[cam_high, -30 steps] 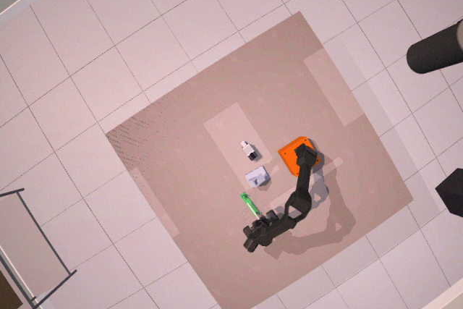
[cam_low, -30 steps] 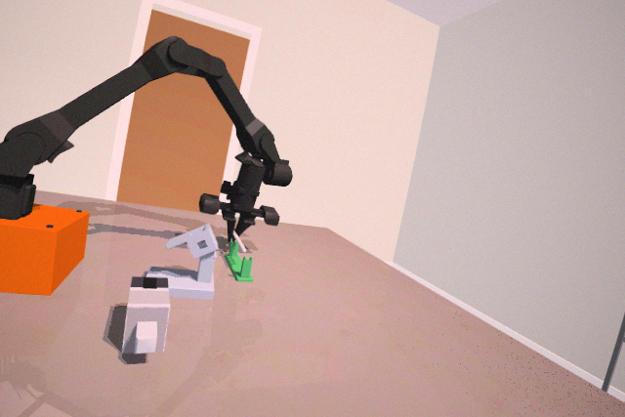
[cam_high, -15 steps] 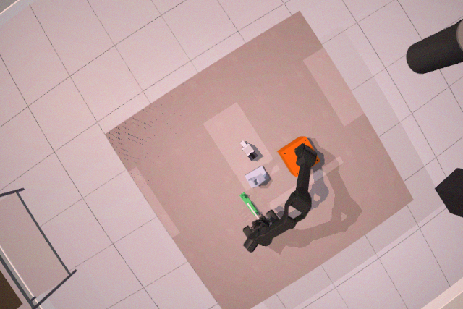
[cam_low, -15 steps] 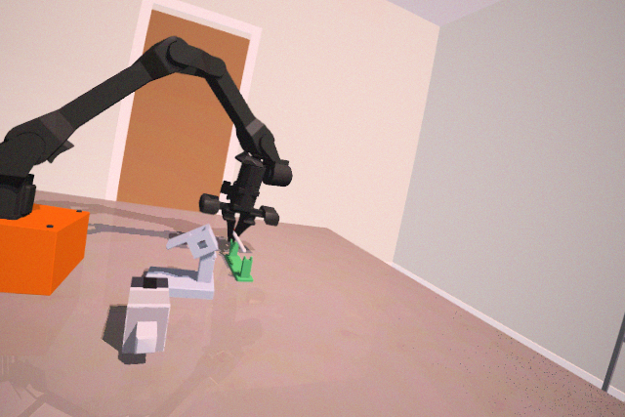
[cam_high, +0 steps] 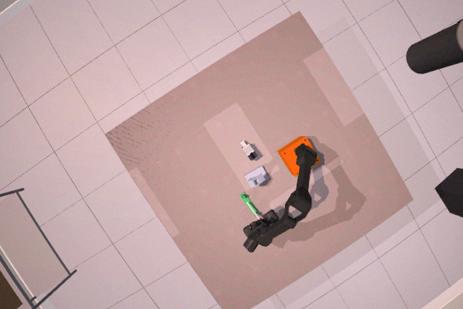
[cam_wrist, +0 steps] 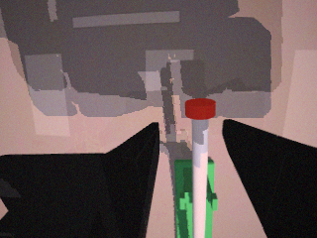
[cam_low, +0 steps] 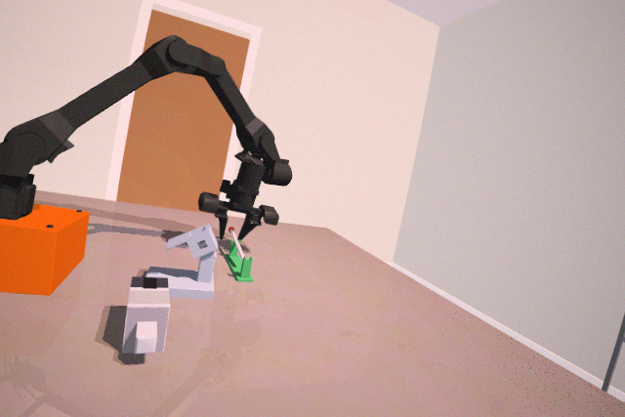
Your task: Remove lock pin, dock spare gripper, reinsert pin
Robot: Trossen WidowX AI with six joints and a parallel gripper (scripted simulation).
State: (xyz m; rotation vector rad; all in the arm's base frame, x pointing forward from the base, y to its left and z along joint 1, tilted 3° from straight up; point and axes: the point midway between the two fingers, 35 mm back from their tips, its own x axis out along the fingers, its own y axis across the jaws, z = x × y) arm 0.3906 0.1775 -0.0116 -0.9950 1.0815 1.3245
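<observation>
The green cradle is 10 cm to the right of my gripper tip. The rest, counted from my gripper tip: spare gripper 35 cm to the right, 17 cm behind; then grey mount 20 cm to the right, 11 cm behind, 2 cm above.
</observation>
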